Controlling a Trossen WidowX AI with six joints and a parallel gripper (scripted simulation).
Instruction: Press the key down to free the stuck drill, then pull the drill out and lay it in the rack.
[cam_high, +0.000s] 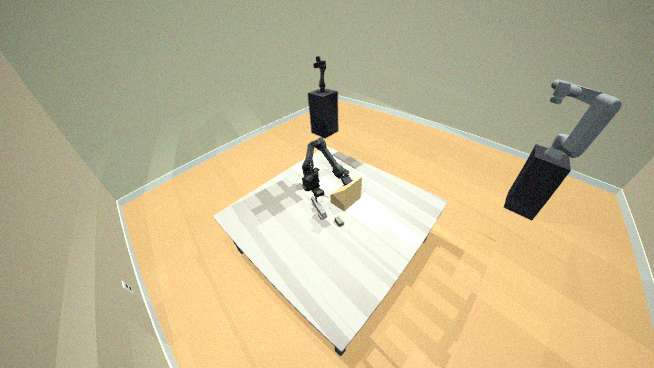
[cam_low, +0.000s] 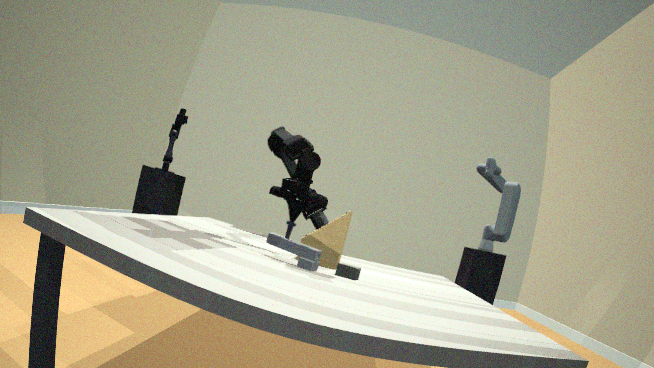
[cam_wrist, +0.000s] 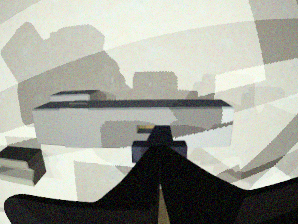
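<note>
Now: gripper tip 80 mm above the drill, 50 mm to the right of it and 10 mm short of it. From my gripper tip the other things lie so: dark block: 210 mm to the left, 110 mm below, 10 mm behind; then dark key: 30 mm below; then grey fixture block: 80 mm below, 30 mm to the left.
</note>
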